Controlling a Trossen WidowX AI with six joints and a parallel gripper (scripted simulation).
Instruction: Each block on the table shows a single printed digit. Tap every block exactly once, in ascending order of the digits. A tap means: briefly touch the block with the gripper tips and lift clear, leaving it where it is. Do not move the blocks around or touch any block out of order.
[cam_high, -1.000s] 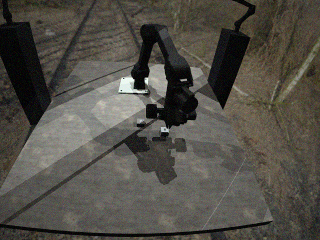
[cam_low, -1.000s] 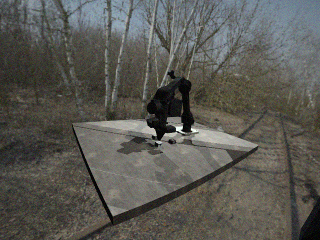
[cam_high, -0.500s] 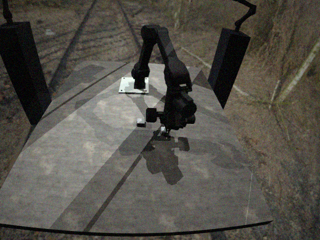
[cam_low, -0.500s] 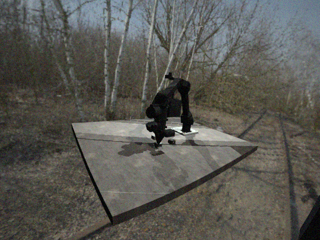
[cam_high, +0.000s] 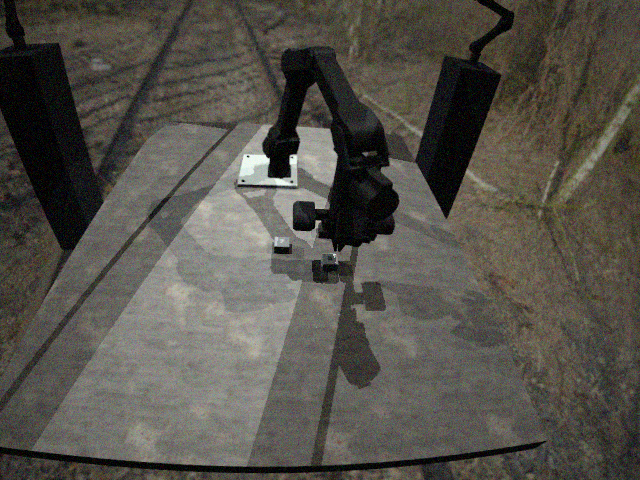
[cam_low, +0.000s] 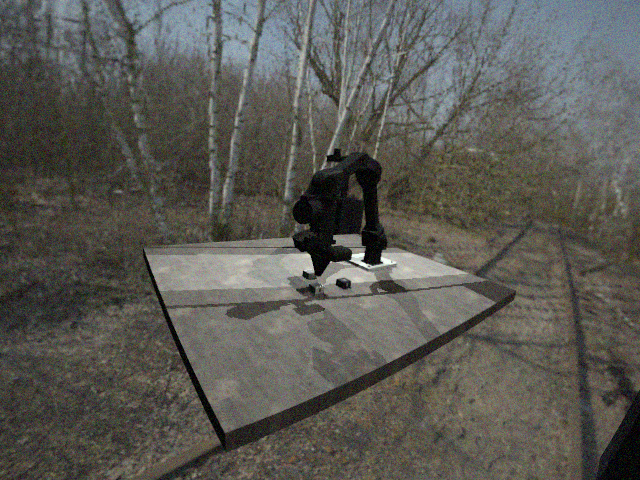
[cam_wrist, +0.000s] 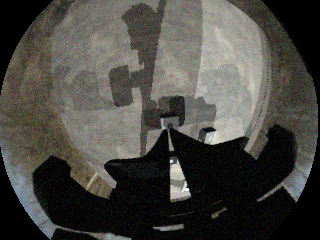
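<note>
The light block is 40 mm below my gripper tip, 10 mm to the right of it and 10 mm behind it. From my gripper tip the other things lie so: grey block 110 mm to the right, 60 mm behind, 40 mm below; dark block 110 mm behind, 40 mm below, 10 mm to the right.
</note>
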